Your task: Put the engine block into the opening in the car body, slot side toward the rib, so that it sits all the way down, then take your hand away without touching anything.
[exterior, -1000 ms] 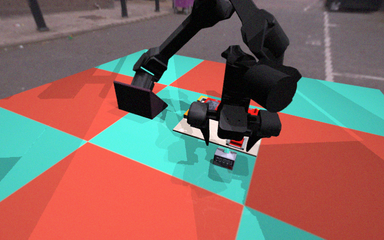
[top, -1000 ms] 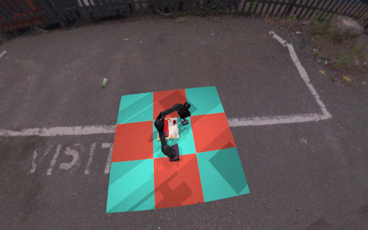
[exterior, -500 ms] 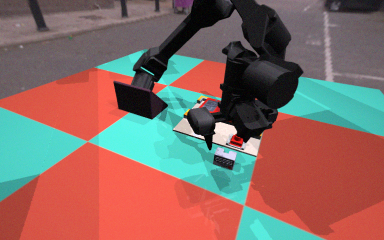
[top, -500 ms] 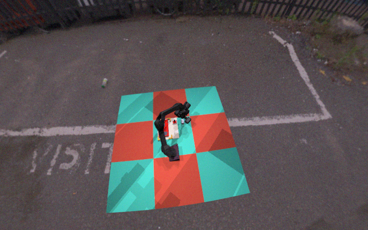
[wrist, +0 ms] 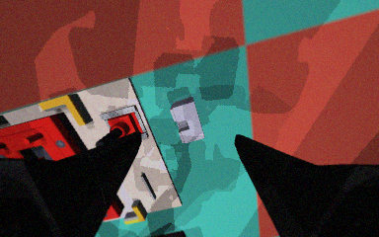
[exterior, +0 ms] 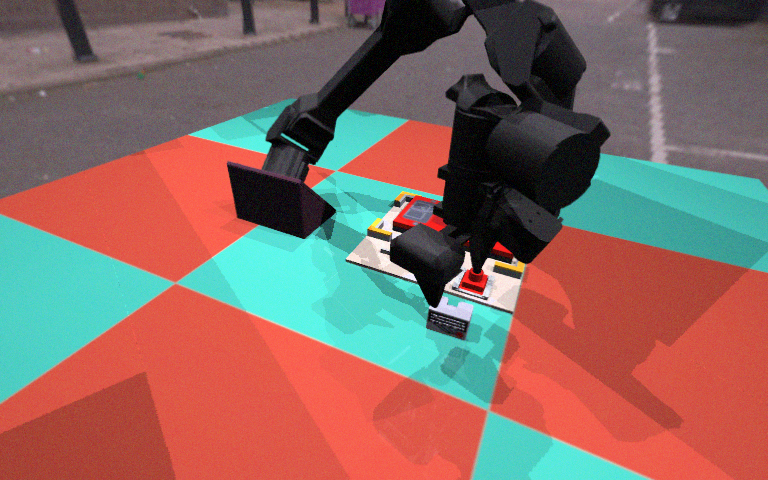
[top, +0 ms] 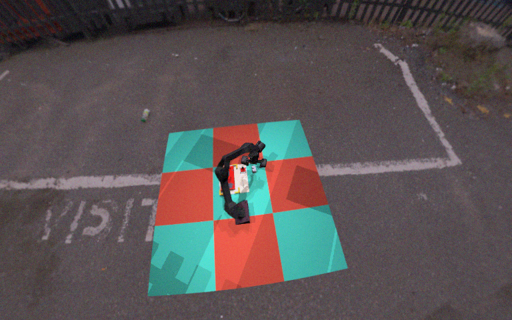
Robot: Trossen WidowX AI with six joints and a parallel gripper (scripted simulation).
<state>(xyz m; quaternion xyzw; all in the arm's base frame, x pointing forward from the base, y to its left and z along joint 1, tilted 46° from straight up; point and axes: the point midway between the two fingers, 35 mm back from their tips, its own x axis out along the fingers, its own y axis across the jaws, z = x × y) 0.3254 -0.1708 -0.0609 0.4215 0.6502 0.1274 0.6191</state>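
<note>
Now: gripper tip 50 mm above the grey engine block.
</note>
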